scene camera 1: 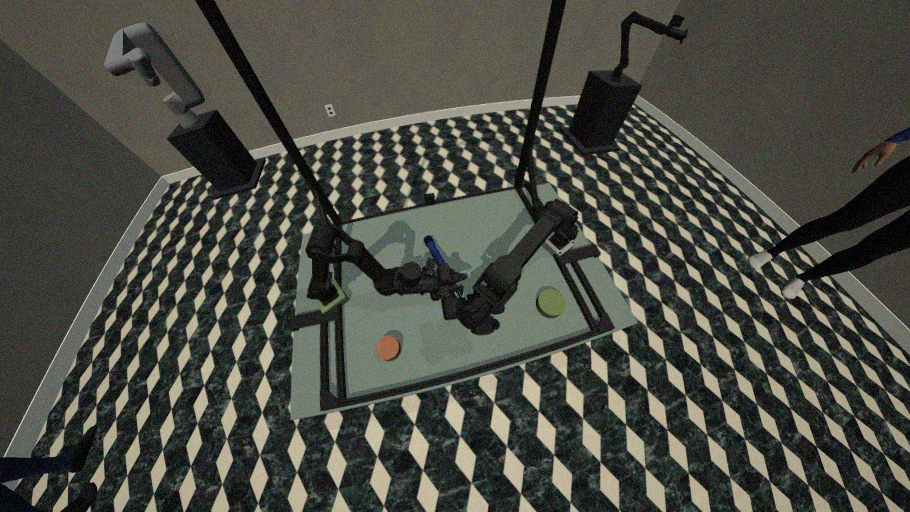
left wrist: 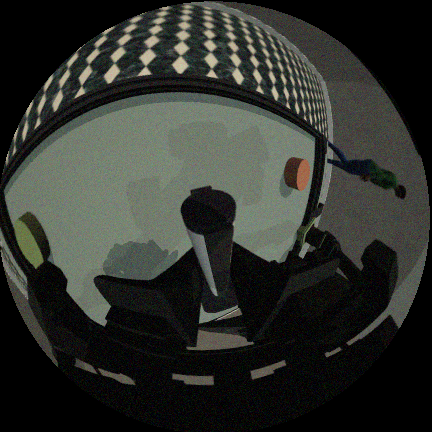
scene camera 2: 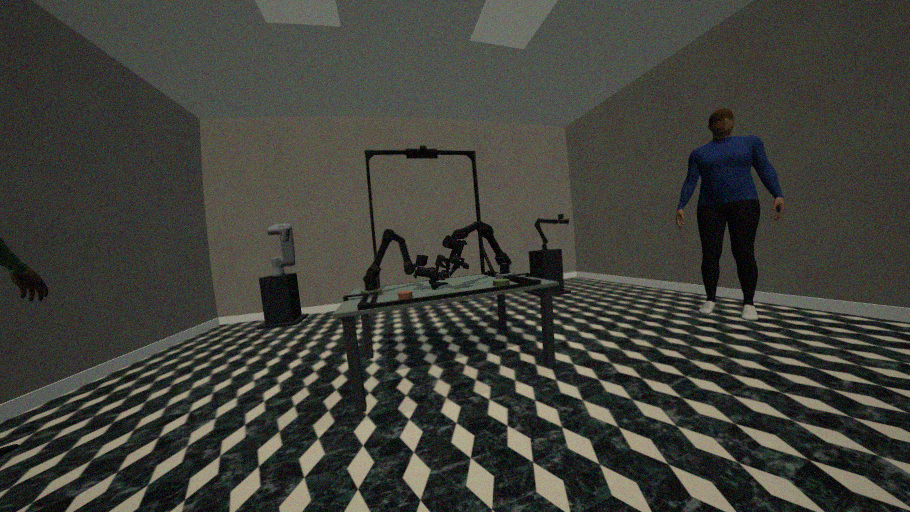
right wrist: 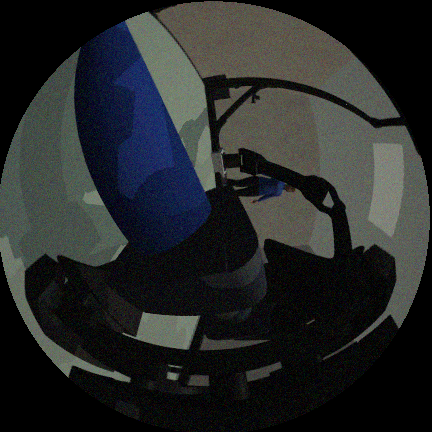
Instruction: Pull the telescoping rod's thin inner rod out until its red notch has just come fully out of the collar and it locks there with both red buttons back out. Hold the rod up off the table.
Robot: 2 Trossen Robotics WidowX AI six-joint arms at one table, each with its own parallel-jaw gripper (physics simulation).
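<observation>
The telescoping rod's blue outer tube (scene camera 1: 435, 251) (right wrist: 137, 153) is held tilted above the table (scene camera 1: 483, 213), its free end toward the back. My left gripper (scene camera 1: 460, 297) (left wrist: 213, 244) is shut on the thin grey inner rod (left wrist: 210, 257), seen end-on in the left wrist view with its dark end cap (left wrist: 207, 209) toward the table. My right gripper (scene camera 1: 446, 278) (right wrist: 212, 246) is open, its fingers on either side of the dark collar (right wrist: 229, 241) at the blue tube's lower end. The red notch and the red buttons are hidden.
An orange disc (scene camera 1: 388, 347) (left wrist: 297, 173) lies at the front left of the table and a green disc (scene camera 1: 551, 302) (left wrist: 28, 241) at the right. Black frame posts (scene camera 1: 534, 102) rise at the table's back corners. Black rails (scene camera 1: 453, 376) border the table.
</observation>
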